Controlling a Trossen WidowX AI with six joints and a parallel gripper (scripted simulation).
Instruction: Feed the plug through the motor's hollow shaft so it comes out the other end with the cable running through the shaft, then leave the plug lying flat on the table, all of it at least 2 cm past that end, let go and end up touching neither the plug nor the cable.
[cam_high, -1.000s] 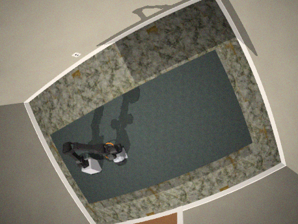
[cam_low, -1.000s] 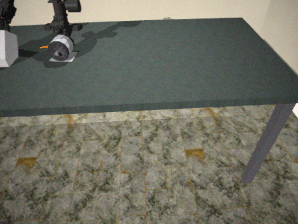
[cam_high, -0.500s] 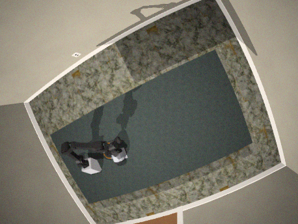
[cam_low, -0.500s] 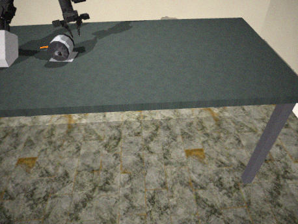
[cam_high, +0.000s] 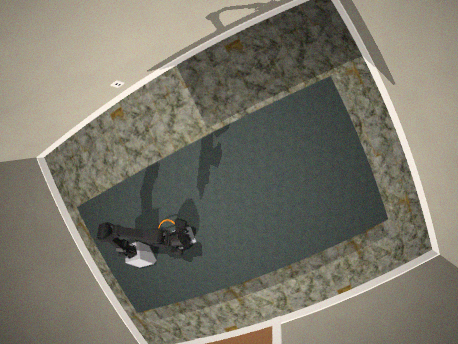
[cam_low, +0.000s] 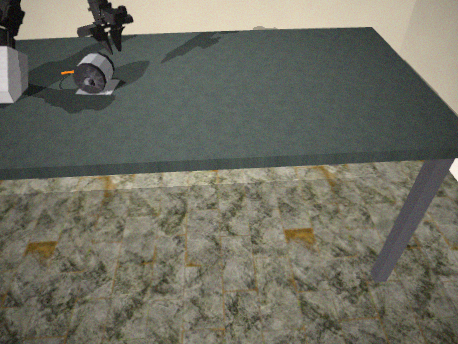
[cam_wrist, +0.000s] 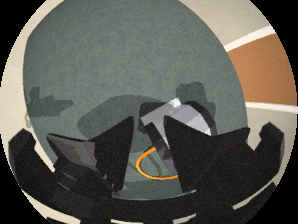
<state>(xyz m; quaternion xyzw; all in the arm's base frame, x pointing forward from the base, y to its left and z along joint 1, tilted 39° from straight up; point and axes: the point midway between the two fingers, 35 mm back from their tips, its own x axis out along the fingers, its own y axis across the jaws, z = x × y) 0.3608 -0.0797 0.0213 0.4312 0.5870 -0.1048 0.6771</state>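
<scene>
Right now the grey plug is 8 cm behind my hand, 8 cm to the right of it and 8 cm below it.
</scene>
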